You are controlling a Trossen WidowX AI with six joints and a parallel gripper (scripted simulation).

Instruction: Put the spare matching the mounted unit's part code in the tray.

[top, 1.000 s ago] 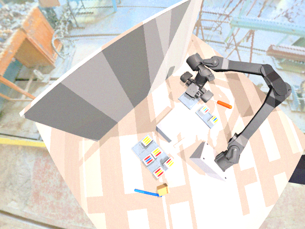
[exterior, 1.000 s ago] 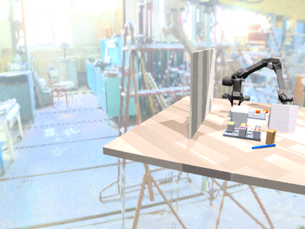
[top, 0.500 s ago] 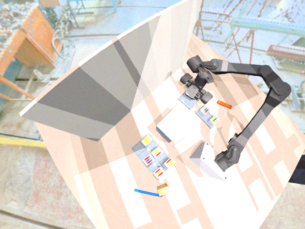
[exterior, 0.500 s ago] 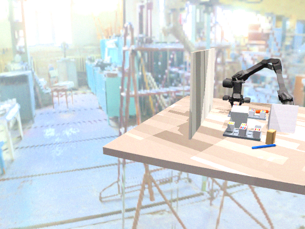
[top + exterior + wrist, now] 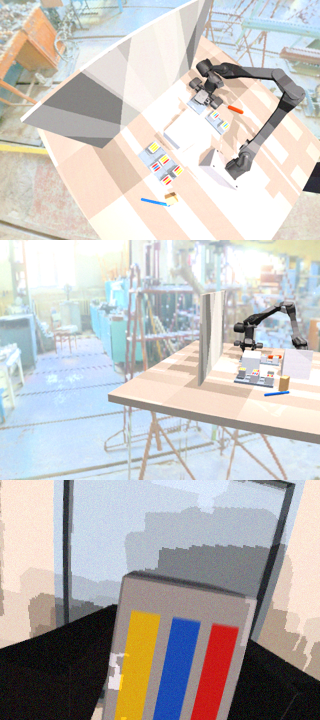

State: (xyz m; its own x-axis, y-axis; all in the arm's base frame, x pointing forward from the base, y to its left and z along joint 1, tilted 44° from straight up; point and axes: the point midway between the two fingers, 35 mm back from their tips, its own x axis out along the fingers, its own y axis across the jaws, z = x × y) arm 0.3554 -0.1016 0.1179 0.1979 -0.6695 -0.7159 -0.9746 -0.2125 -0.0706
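Right now the flat tray is 2 cm below my gripper tip. The rest, counted from my gripper tip: tall wall panel: 24 cm to the left, 20 cm above, 15 cm ahead; mounted unit: 21 cm to the left, 7 cm behind, 3 cm above; block: 43 cm to the left, 30 cm behind, 1 cm above.
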